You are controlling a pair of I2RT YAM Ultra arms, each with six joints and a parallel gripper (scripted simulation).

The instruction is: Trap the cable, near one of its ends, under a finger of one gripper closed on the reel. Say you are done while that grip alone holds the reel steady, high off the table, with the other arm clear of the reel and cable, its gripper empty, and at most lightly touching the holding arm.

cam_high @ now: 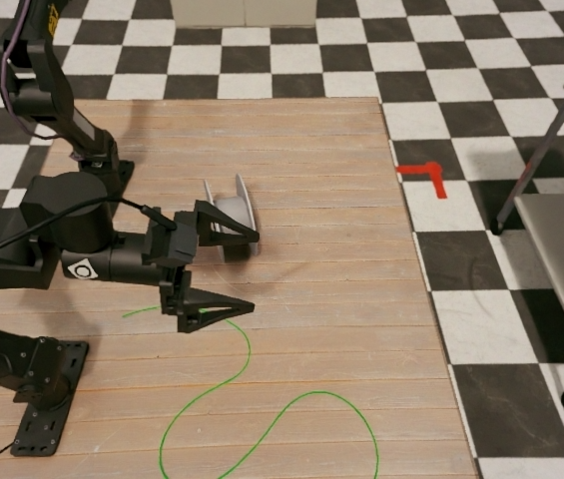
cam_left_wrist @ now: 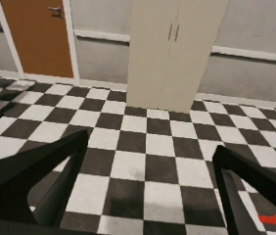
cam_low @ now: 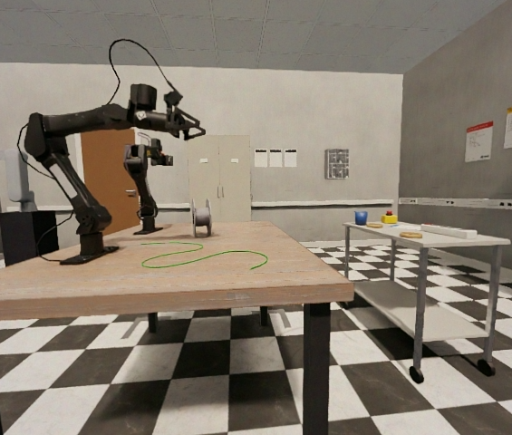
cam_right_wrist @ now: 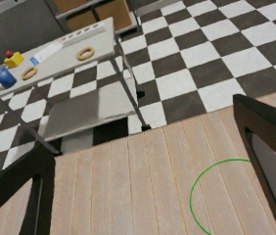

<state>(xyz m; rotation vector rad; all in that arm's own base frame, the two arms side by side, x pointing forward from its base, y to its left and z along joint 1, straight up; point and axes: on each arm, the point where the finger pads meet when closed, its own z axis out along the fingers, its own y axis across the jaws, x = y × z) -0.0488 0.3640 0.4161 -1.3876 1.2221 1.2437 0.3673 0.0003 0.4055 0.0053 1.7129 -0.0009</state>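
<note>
My right gripper is now 35 cm to the right of the grey reel, 32 cm above it and 6 cm past it.
</note>
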